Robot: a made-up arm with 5 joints. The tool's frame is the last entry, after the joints. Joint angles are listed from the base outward. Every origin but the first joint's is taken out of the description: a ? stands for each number. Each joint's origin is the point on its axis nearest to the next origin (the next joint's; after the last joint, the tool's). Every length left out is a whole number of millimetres.
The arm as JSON. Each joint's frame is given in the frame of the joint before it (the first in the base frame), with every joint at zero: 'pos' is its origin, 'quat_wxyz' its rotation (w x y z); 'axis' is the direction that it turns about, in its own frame. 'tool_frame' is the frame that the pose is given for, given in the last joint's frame.
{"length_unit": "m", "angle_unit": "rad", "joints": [
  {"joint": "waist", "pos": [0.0, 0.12, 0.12], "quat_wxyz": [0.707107, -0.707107, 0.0, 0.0], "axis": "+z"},
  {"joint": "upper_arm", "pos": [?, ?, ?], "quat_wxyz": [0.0, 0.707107, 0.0, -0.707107], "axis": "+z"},
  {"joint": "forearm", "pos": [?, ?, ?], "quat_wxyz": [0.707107, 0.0, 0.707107, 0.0], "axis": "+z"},
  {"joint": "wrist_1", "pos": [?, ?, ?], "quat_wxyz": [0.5, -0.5, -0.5, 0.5], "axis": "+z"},
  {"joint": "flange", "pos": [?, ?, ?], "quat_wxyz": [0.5, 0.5, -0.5, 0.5], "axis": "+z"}
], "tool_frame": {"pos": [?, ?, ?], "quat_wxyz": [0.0, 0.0, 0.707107, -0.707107]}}
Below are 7 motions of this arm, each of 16 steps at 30 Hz.
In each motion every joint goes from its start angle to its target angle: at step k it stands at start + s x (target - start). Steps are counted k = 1, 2, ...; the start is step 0. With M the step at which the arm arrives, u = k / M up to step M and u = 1 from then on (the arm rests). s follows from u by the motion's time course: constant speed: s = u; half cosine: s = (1 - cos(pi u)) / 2; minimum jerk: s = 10 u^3 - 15 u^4 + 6 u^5.
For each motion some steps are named. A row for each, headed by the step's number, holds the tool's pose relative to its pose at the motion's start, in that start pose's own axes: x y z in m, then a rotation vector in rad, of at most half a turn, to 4 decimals.
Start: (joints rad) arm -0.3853 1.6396 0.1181 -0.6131 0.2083
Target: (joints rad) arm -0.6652 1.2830 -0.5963 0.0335 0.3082
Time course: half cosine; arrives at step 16
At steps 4, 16:
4: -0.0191 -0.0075 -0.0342 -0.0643 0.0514 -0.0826
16: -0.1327 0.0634 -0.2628 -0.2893 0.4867 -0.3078

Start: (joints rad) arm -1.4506 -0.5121 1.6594 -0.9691 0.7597
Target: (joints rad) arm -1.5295 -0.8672 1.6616 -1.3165 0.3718
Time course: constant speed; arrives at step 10
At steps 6, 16:
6: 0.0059 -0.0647 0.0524 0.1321 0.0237 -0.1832
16: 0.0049 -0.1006 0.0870 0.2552 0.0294 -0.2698

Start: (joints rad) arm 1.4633 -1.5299 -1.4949 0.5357 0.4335
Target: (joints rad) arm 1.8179 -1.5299 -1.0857 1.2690 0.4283
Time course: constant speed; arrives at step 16
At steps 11, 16:
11: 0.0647 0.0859 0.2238 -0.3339 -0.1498 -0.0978
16: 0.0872 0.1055 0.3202 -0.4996 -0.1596 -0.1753

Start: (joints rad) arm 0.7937 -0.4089 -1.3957 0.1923 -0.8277
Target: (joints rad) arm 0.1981 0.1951 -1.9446 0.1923 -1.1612
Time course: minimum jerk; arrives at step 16
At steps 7, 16:
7: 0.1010 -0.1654 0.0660 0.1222 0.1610 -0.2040
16: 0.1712 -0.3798 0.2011 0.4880 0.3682 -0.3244

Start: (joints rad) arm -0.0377 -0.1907 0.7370 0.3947 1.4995
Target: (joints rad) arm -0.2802 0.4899 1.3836 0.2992 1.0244
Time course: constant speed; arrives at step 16
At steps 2, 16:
2: 0.0190 0.0124 0.0267 0.0115 -0.0670 0.0470
16: 0.0537 0.1493 0.3161 0.1557 -0.5426 0.3423

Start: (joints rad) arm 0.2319 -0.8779 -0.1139 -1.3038 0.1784
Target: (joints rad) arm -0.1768 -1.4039 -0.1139 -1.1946 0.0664
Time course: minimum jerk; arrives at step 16
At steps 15, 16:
15: 0.0443 -0.0226 -0.0578 0.3998 0.4630 0.2526
16: 0.0444 -0.0226 -0.0579 0.4006 0.4642 0.2531

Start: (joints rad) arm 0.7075 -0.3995 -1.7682 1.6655 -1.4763
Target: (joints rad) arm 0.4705 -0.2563 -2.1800 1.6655 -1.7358
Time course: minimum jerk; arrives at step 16
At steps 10, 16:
10: 0.0891 0.0076 0.0709 -0.1475 0.2915 -0.0199
16: 0.1199 0.0029 0.0944 -0.2013 0.4012 -0.0215

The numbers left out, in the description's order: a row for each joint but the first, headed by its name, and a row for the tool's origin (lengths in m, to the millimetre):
upper_arm: -0.72 0.01 0.0
forearm: -0.07 -0.03 0.0
wrist_1: 0.31 -0.08 0.0
flange: 0.05 -0.1 0.0
tool: -0.14 0.01 0.0

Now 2 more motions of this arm.
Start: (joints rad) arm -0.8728 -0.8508 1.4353 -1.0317 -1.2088
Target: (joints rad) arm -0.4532 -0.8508 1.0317 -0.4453 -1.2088
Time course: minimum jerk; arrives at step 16
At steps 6, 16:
6: 0.0454 -0.0455 -0.0069 0.0646 0.0955 -0.2878
16: 0.1079 -0.1357 -0.0452 0.2078 0.4417 -1.0037

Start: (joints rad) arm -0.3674 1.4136 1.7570 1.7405 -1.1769
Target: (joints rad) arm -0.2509 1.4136 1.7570 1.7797 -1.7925
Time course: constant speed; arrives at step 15
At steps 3, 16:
3: 0.0149 0.0040 -0.0213 0.0007 0.1267 0.0154
16: 0.0522 0.0223 -0.0997 -0.0157 0.6328 0.0768

